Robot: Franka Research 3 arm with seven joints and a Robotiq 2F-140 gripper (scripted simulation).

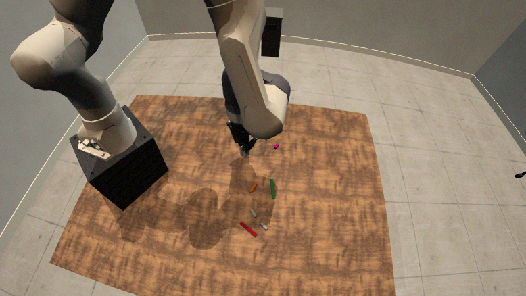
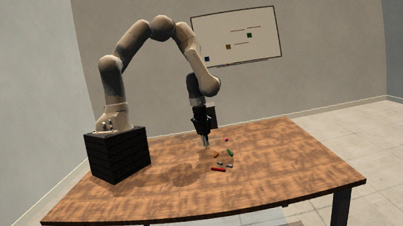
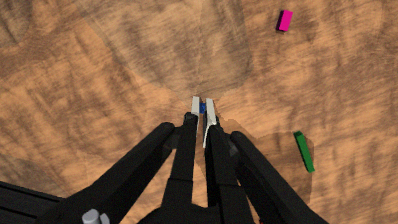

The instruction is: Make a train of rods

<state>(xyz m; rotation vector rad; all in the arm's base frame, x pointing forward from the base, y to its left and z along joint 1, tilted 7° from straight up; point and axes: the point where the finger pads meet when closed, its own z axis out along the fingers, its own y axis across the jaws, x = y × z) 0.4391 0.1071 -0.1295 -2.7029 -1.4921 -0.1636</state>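
Right now my hand is 3 cm above the blue rod. Round my hand: magenta rod: 12 cm ahead, 6 cm to the left, 4 cm below; green rod: 12 cm ahead, 14 cm to the right, 4 cm below; orange rod: 4 cm ahead, 14 cm to the right, 4 cm below.
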